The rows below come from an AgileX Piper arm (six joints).
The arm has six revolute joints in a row. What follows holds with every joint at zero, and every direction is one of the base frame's. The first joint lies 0.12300 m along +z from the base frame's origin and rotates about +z. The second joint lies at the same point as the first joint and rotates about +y. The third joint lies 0.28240 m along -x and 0.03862 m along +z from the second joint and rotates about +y. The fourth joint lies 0.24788 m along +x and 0.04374 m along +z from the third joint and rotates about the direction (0.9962, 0, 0.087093). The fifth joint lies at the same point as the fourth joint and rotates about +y. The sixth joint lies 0.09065 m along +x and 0.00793 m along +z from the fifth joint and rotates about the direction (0.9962, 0, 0.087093). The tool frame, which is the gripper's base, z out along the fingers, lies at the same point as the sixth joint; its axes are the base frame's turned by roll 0.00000, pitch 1.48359 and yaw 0.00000 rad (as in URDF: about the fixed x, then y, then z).
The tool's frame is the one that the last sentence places.
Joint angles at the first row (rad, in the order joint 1, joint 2, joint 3, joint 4, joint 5, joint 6):
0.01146, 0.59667, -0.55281, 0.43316, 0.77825, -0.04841
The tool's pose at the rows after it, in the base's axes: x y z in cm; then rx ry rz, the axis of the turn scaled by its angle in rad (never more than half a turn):
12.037 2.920 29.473 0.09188 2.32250 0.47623
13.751 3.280 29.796 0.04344 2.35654 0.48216
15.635 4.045 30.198 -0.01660 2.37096 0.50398
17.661 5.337 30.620 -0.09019 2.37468 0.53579
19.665 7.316 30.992 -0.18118 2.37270 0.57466
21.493 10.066 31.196 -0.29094 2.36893 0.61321
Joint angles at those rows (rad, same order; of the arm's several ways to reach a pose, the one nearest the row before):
0.01616, 0.68833, -0.59958, 0.43276, 0.79537, -0.08410
0.03627, 0.77676, -0.64402, 0.44535, 0.78815, -0.12158
0.07730, 0.86672, -0.69360, 0.46569, 0.76360, -0.15474
0.13885, 0.96132, -0.75112, 0.48743, 0.72978, -0.18207
0.22160, 1.05958, -0.81666, 0.50552, 0.69298, -0.20197
0.32308, 1.16264, -0.88973, 0.51220, 0.65638, -0.21225

